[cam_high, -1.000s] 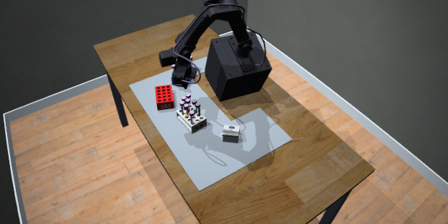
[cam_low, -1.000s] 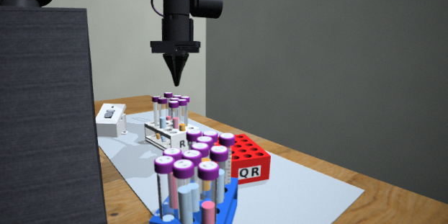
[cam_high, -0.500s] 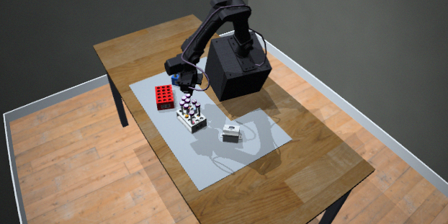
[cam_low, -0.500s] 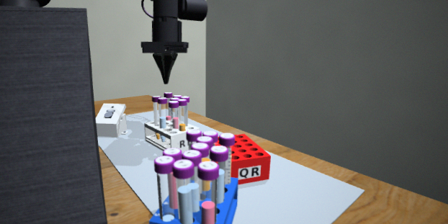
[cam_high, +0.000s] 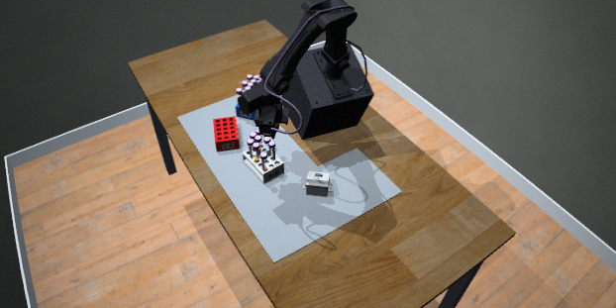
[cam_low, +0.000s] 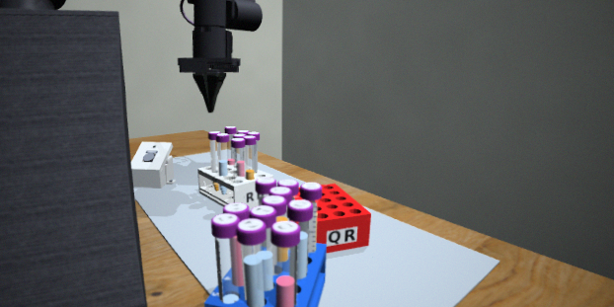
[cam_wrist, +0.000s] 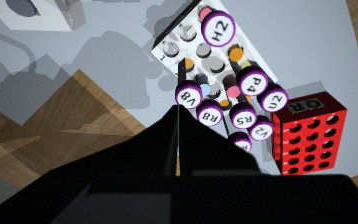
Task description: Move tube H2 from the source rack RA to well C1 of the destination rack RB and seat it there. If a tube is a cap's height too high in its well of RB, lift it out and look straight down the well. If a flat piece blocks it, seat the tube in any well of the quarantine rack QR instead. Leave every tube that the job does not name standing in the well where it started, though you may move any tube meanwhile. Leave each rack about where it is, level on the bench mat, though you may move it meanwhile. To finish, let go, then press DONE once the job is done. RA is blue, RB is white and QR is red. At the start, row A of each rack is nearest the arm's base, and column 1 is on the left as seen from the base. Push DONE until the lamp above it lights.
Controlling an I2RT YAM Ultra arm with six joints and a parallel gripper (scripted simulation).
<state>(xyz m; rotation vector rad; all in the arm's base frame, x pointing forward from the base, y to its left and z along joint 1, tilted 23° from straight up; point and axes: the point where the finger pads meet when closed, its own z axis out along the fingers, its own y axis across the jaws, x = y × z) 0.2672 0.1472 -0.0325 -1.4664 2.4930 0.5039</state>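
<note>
Now: hand 120 mm to the right of the white DONE button box, 120 mm above it and 110 mm past it. Also, from my hand: white rack RB 140 mm below, 30 mm to the right, 30 mm ahead; then red rack QR 230 mm to the right, 140 mm below, 110 mm ahead.
</note>
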